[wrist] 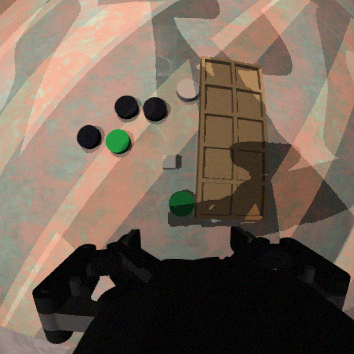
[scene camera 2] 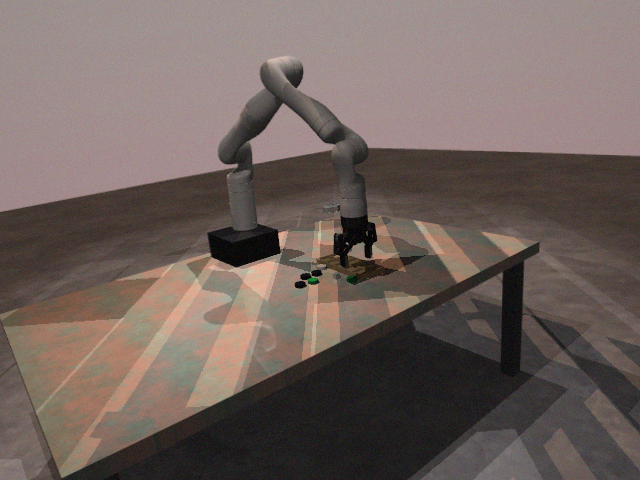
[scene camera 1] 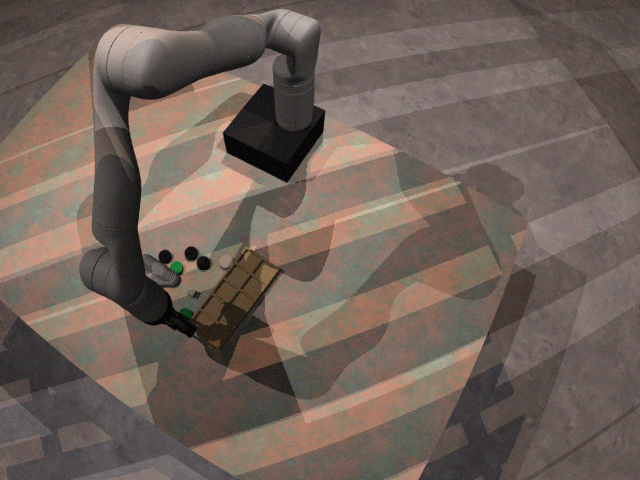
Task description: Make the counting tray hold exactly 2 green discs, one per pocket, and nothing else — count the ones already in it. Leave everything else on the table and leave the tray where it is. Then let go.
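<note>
The tan counting tray [scene camera 1: 248, 283] [scene camera 2: 333, 262] [wrist: 201, 100] lies flat; no disc shows in its pockets, some of which are in shadow. One green disc [scene camera 1: 185, 313] [scene camera 2: 351, 279] [wrist: 181, 203] lies on the table beside the tray's near left corner in the wrist view, partly shaded. Another green disc [scene camera 1: 176, 267] [scene camera 2: 313, 281] [wrist: 118, 141] lies farther left, close to a black disc [wrist: 89, 136]. My gripper [scene camera 1: 190, 330] [scene camera 2: 356, 259] [wrist: 185, 238] is open and empty, low above the table by the tray's near end. In the wrist view its fingertips lie below the nearer green disc.
Two more black discs [wrist: 126, 107] [wrist: 155, 109] lie left of the tray in the wrist view. A whitish disc [scene camera 1: 225, 261] [wrist: 187, 89] lies close to the tray's far left side. A small grey block [scene camera 1: 192, 293] [wrist: 170, 162] lies between the green discs. The black robot base [scene camera 1: 273, 131] [scene camera 2: 242, 245] stands behind.
</note>
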